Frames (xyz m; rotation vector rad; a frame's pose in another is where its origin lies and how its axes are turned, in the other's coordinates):
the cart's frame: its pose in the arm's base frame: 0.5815 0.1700 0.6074 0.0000 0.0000 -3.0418
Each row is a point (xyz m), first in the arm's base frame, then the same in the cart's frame.
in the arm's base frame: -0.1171 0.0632 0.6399
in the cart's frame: 0.7058 0.0367 0.0325
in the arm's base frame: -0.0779 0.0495 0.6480
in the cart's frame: 0.6681 0.0542 0.0406
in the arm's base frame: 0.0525 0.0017 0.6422
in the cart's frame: 0.5431 0.1148 0.0348
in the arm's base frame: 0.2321 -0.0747 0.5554
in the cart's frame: 0.3720 0.2087 -0.0520
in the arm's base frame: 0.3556 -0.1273 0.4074
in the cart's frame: 0.2544 0.2733 -0.2000
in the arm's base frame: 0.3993 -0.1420 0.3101
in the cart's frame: 0.2124 0.2923 -0.2973
